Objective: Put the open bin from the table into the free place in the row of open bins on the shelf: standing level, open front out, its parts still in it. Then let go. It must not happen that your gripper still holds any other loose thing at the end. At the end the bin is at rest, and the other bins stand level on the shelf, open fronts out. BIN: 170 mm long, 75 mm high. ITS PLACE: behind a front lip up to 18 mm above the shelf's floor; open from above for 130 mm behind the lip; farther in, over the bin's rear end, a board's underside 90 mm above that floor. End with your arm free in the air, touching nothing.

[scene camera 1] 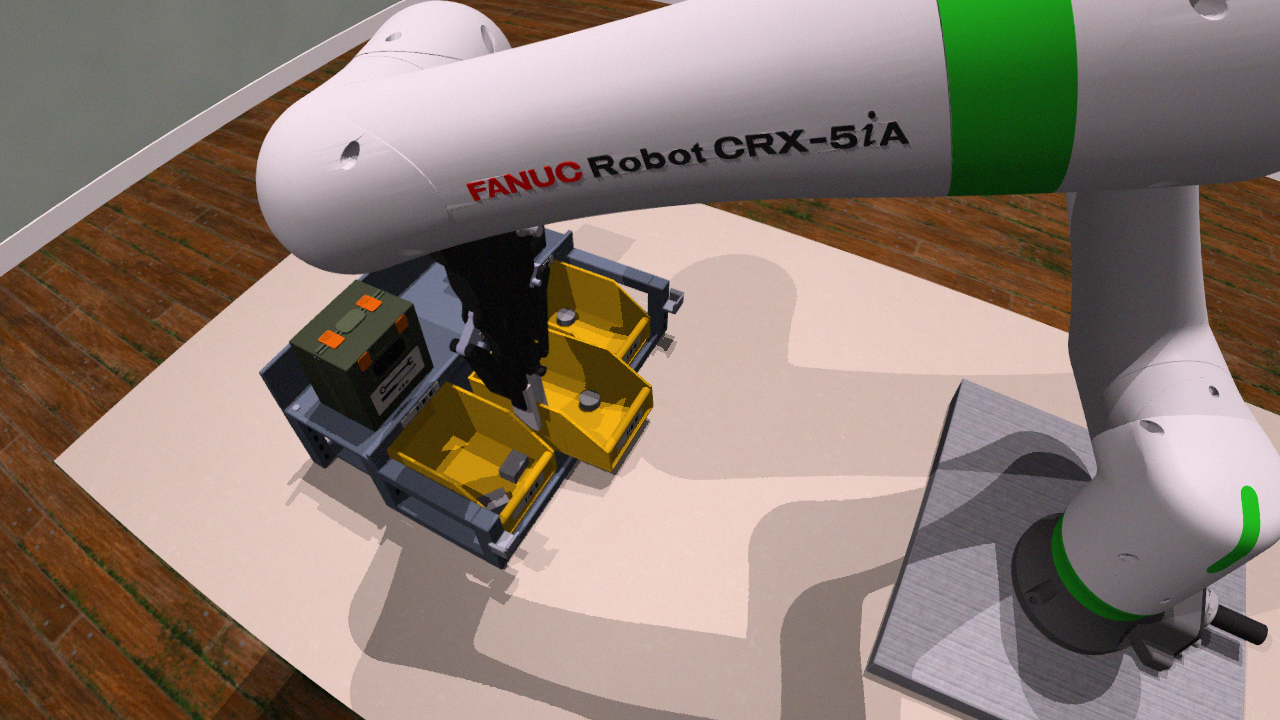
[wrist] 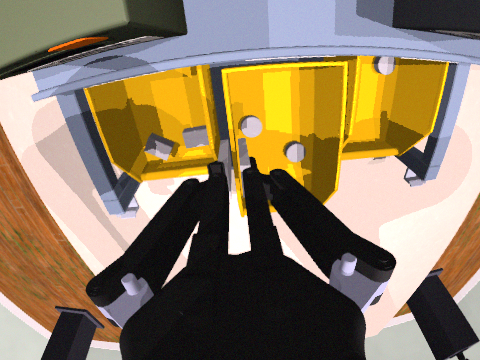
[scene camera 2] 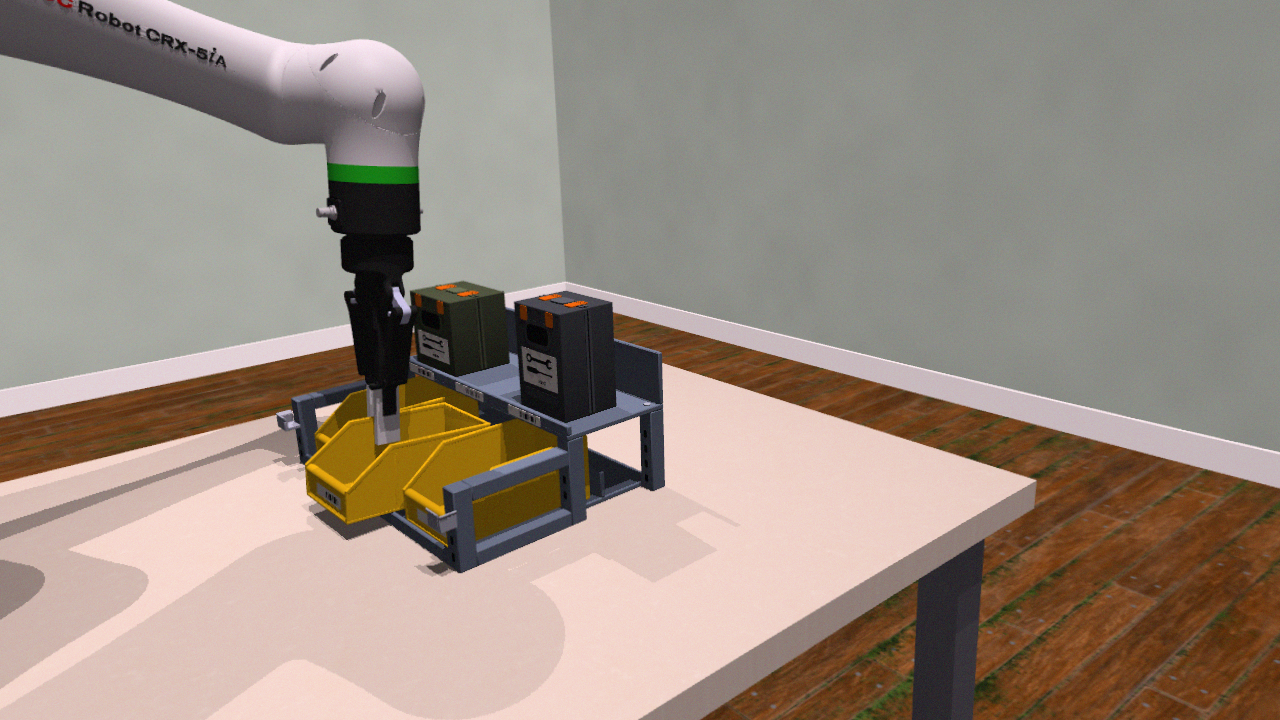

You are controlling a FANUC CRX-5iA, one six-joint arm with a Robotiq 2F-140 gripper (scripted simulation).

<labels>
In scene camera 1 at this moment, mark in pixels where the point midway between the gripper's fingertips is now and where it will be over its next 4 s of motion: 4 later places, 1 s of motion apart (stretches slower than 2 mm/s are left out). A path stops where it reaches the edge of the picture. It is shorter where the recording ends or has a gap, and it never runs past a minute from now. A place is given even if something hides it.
The gripper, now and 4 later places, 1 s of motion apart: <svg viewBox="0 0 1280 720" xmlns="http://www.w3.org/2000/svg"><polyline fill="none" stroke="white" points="534,418 532,411 528,384 523,360 543,358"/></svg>
</labels>
